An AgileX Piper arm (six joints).
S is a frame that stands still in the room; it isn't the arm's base.
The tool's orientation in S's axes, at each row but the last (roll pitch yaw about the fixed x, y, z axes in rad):
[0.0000, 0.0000, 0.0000]
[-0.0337, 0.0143, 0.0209]
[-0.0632, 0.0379, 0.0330]
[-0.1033, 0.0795, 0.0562]
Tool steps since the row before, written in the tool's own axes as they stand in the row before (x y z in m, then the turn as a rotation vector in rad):
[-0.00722, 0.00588, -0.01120, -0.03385, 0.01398, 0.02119]
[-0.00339, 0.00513, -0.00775, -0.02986, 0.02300, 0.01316]
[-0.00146, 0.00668, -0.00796, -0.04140, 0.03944, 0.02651]
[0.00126, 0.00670, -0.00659, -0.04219, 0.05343, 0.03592]
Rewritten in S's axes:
[-0.00722, 0.00588, -0.01120, -0.03385, 0.01398, 0.02119]
[-0.00360, 0.00479, -0.00787, -0.03016, 0.02280, 0.01280]
[-0.00198, 0.00610, -0.00830, -0.04179, 0.03968, 0.02552]
[0.00034, 0.00601, -0.00732, -0.04279, 0.05453, 0.03347]

